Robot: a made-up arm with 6 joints. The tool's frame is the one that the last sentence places. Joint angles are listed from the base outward.
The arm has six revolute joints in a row. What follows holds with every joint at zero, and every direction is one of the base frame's. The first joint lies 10 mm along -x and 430 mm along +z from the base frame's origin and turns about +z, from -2.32 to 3.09 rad. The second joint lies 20 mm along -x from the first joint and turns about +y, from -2.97 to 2.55 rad. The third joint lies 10 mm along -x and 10 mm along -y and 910 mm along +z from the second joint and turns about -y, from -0.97 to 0.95 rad. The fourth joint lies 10 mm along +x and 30 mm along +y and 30 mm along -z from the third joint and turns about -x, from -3.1 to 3.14 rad. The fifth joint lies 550 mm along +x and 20 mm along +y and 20 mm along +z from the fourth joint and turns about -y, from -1.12 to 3.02 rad. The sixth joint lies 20 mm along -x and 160 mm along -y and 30 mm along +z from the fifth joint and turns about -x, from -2.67 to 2.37 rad. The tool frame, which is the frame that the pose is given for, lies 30 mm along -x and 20 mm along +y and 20 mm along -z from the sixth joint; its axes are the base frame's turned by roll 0, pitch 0 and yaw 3.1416 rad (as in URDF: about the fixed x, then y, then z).
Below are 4 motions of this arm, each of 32 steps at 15 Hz.
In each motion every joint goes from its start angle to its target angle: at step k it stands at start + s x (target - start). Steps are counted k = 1, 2, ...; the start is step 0. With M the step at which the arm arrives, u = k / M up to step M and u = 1 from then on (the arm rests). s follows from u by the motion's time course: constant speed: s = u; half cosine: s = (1 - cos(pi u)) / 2; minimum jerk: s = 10 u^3 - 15 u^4 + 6 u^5.
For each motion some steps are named. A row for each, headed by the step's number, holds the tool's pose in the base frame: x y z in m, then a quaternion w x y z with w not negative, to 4 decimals.
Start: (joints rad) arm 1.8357 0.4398 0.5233 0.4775 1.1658 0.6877
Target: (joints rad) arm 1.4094 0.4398 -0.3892 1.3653 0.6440 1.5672
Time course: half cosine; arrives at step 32
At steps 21, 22, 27, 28, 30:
21: 0.0873 0.8461 1.0567 0.4342 0.7819 -0.4237 -0.1434
22: 0.0961 0.8381 1.0419 0.4298 0.7788 -0.4428 -0.1121
27: 0.1247 0.8014 0.9845 0.4136 0.7634 -0.4960 0.0146
28: 0.1278 0.7961 0.9772 0.4116 0.7611 -0.5003 0.0313
30: 0.1316 0.7885 0.9672 0.4089 0.7580 -0.5053 0.0539

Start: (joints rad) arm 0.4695 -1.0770 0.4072 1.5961 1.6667 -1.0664
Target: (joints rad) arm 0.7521 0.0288 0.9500 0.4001 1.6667 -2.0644
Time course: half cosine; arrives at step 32
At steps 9, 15, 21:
9: -0.6005 -0.3796 1.5330 0.6088 0.6796 -0.3252 -0.2486
15: -0.3079 -0.2853 1.6920 0.7611 0.6069 -0.1113 -0.1999
21: 0.0168 -0.1033 1.7666 0.8645 0.4817 0.1054 -0.0978

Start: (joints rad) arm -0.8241 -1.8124 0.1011 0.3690 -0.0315 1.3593
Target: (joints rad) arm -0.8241 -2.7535 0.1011 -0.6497 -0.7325 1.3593
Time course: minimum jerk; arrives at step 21
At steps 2, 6, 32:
2: -0.8571 0.7455 0.6582 0.7194 -0.3042 0.6150 0.1080
6: -0.8687 0.7448 0.5221 0.7034 -0.3634 0.5940 0.1425
32: -0.6815 0.5211 -0.1924 0.3809 -0.6305 0.6526 0.1777

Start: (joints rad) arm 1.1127 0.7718 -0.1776 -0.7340 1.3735 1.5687
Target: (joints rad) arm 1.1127 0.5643 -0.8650 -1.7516 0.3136 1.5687
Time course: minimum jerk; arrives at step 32
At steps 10, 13, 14, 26, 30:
10: 0.3558 0.6076 0.5675 0.1301 0.0617 -0.5412 -0.8285
13: 0.3089 0.5525 0.5804 0.1665 -0.0595 -0.5473 -0.8181
14: 0.2915 0.5322 0.5862 0.1784 -0.1046 -0.5452 -0.8124
26: 0.1237 0.3380 0.6654 0.2379 -0.5107 -0.3968 -0.7246
30: 0.1106 0.3230 0.6729 0.2376 -0.5373 -0.3757 -0.7168

